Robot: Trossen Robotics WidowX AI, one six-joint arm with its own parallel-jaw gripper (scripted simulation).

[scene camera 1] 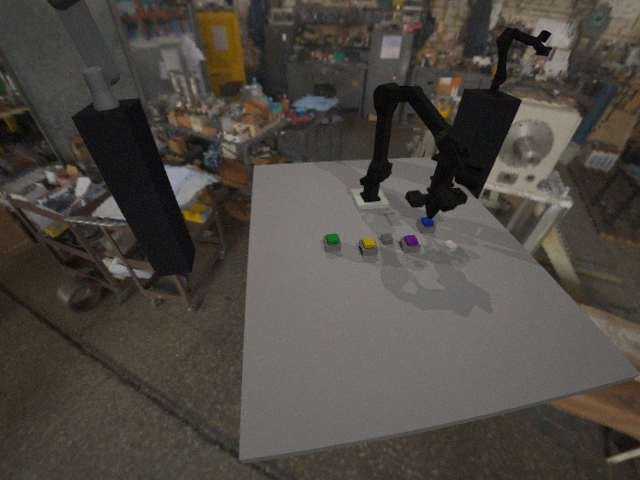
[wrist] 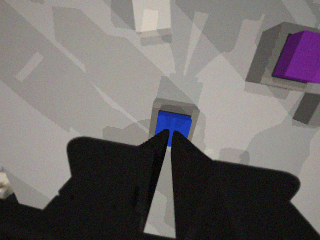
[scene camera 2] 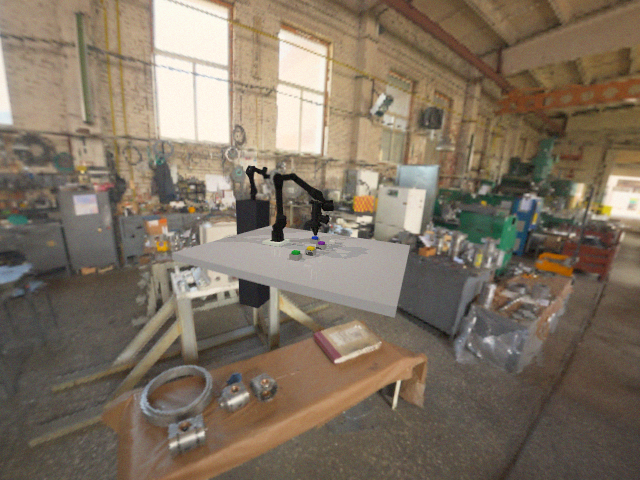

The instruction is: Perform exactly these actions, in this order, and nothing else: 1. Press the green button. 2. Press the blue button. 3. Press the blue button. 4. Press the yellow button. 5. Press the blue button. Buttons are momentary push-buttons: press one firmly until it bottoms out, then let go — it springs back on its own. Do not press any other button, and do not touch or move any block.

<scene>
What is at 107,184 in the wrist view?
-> My gripper.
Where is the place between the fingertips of my gripper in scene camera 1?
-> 429,218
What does my gripper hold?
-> Nothing.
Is my gripper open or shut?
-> Shut.
</scene>
